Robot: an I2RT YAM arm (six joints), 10 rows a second.
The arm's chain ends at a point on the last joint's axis. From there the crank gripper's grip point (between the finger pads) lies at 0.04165 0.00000 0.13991 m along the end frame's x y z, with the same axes.
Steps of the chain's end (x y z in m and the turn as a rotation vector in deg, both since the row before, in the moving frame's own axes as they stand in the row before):
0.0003 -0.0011 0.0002 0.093 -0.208 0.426
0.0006 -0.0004 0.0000 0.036 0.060 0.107
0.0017 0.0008 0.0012 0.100 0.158 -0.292
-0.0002 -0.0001 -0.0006 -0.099 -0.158 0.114
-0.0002 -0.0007 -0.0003 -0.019 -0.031 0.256
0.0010 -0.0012 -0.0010 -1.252 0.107 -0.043
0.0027 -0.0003 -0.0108 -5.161 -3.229 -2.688
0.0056 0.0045 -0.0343 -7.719 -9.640 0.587
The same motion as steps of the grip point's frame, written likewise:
-0.0002 -0.0010 0.0004 0.093 -0.208 0.426
0.0007 -0.0004 0.0000 0.036 0.060 0.107
0.0021 0.0003 0.0011 0.100 0.158 -0.292
-0.0006 0.0002 -0.0005 -0.099 -0.158 0.114
-0.0003 -0.0005 -0.0003 -0.019 -0.031 0.256
0.0013 0.0018 -0.0011 -1.252 0.107 -0.043
-0.0050 0.0106 -0.0092 -5.161 -3.229 -2.688
-0.0184 0.0240 -0.0306 -7.719 -9.640 0.587

